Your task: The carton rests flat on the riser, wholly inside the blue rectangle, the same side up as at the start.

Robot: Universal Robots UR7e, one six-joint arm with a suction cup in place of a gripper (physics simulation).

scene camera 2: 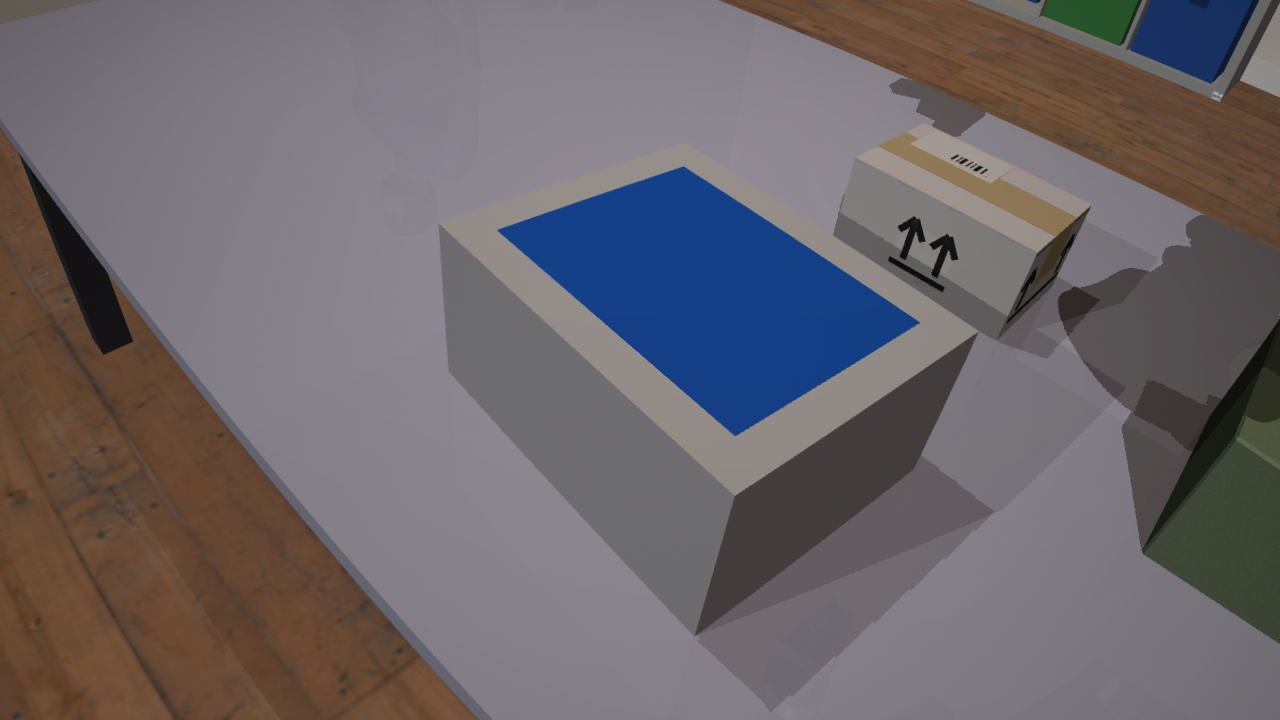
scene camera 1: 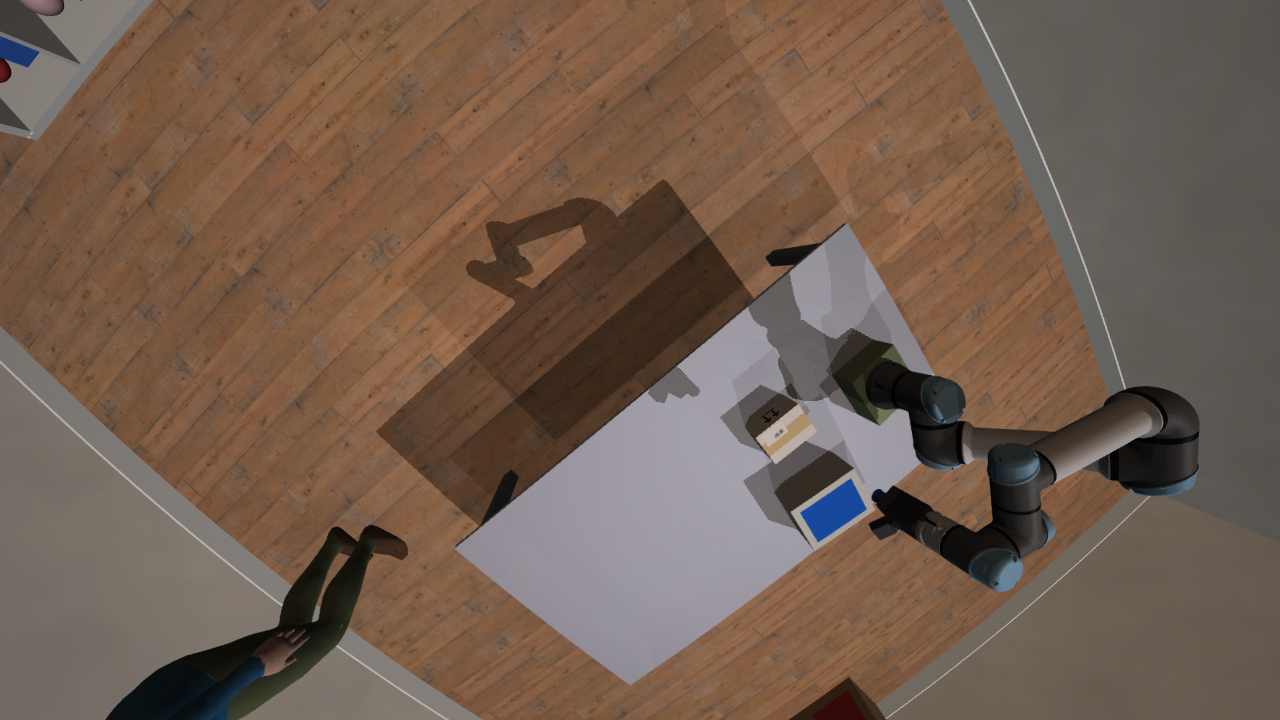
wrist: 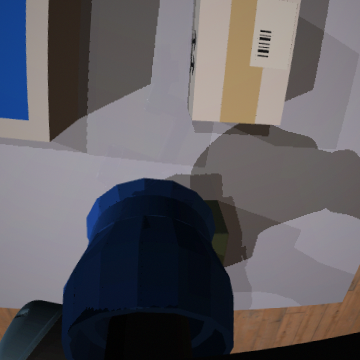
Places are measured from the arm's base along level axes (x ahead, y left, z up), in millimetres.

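Where they show: hand, its tool point: (scene camera 1: 877, 495) (wrist: 150, 233); arm's base, origin of its link: (scene camera 1: 885, 384).
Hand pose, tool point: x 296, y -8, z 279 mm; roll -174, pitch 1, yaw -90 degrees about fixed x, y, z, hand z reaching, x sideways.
Observation:
Things, the pixels of their top centre, and the offset from my tool point. Level surfaces: height alone.
- carton, centre of its top: (scene camera 2: 975, 180) (wrist: 245, 56) (scene camera 1: 786, 434) 40 mm ahead, 105 mm right, 292 mm down
- riser, centre of its top: (scene camera 2: 704, 274) (scene camera 1: 834, 511) 96 mm ahead, 217 mm left, 260 mm down
- blue rectangle, centre of its top: (scene camera 2: 704, 274) (scene camera 1: 834, 511) 96 mm ahead, 217 mm left, 260 mm down
- table, height of its surface: 380 mm down
The carton (scene camera 1: 785, 431) (scene camera 2: 962, 228) (wrist: 212, 75), white with tan tape and a barcode label on top, sits flat on the table beside the riser; two upward arrows show on its side. The riser (scene camera 1: 810, 481) (scene camera 2: 554, 394) (wrist: 38, 75) is a grey-beige block. The blue rectangle (scene camera 1: 834, 510) (scene camera 2: 707, 295) (wrist: 12, 60) on its top is bare. My suction gripper (scene camera 1: 878, 496) (wrist: 150, 192) has a blue cup, carries nothing and is open. In scene camera 1 it shows beside the riser, on the side away from the carton. It does not show in scene camera 2.
A green box-shaped base (scene camera 1: 881, 408) (scene camera 2: 1226, 546) (wrist: 220, 245) stands on the table (scene camera 1: 626, 555) (scene camera 2: 268, 179) under the arm's base, beyond the carton from the riser. A person (scene camera 1: 308, 604) is on the floor side past the table. A dark red box (scene camera 1: 845, 702) shows at the bottom edge.

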